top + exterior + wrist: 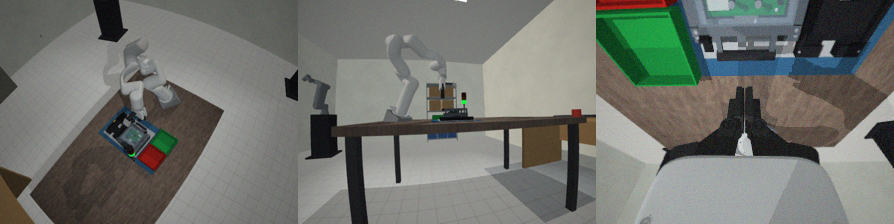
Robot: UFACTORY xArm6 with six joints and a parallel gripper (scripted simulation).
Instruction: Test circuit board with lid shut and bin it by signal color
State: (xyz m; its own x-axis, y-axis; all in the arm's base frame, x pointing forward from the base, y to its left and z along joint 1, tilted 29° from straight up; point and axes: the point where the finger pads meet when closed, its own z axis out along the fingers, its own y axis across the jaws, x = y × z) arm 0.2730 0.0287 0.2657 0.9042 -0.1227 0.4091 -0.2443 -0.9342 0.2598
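Right now my hand is 120 mm above the black latch block, 50 mm to the right of it and 40 mm short of it. The rest, counted from my hand: tester lid: 120 mm below, 80 mm ahead, 20 mm to the right; tester plate: 140 mm below, 90 mm ahead, 20 mm to the right; green circuit board: 140 mm below, 80 mm ahead, 20 mm to the right.
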